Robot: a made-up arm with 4 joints.
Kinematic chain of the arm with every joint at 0, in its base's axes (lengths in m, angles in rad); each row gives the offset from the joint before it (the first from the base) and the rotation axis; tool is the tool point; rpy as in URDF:
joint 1: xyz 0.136 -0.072 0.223 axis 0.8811 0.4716 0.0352
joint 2: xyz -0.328 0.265 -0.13 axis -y
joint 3: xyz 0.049 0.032 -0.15 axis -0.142 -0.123 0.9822
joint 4: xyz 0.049 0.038 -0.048 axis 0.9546 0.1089 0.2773
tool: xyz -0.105 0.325 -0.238 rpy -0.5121 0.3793 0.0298
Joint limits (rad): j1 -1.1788..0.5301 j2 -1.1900..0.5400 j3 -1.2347..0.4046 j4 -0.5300..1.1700
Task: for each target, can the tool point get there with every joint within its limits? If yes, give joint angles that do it. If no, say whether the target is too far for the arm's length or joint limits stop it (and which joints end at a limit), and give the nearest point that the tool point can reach.
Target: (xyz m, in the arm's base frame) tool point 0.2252 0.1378 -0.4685
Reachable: yes | joints -0.8734 -0.7383 -0.9705 0.9798
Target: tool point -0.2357 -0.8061 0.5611
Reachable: no: joint limits stop it (at a limit: joint 1, joint 2, joint 3, joint 4) | nearest point -0.2713 0.3439 0.6502 | short by 1.154 m
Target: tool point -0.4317 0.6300 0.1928
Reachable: yes | joints 0.3098 -0.1584 0.2435 0.7010
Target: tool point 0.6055 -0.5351 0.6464
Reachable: no: joint limits stop it (at a limit: joint 1, joint 2, joint 3, joint 4) | nearest point 0.6081 -0.1890 -0.2562 | short by 0.967 m
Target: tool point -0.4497 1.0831 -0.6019
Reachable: no: too far | nearest point -0.3418 0.6057 -0.3055 | short by 0.572 m
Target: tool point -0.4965 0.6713 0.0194
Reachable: yes | joints 0.3694 -0.4129 0.1614 -0.0560
